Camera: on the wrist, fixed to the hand. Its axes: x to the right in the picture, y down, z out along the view.
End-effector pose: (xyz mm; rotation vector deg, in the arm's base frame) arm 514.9 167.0 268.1 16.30 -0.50 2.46
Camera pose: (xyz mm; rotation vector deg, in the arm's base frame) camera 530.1 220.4 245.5 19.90 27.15 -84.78
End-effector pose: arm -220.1 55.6 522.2 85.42 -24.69 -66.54
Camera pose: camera -167.5 48.9 550.1 116.62 62.62 -116.19
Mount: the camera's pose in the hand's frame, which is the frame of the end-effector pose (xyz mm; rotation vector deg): 17.0 44.2 -36.7 7.25 14.82 -89.76
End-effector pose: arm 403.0 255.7 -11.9 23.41 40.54 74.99
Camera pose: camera 347.5 278.2 -14.3 -14.82 56.35 -10.45
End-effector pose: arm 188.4 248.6 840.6 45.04 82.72 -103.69
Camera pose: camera 215.8 275.5 794.6 11.79 -89.93 108.23
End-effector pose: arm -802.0 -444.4 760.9 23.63 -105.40 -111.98
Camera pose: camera -794.3 -486.2 803.2 -101.94 57.51 90.06
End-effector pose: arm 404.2 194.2 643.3 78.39 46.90 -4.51
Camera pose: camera 421.5 244.2 671.4 31.33 111.95 -67.86
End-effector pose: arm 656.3 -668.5 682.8 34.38 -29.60 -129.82
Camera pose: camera 690.0 -716.7 671.6 -63.17 -2.31 123.10
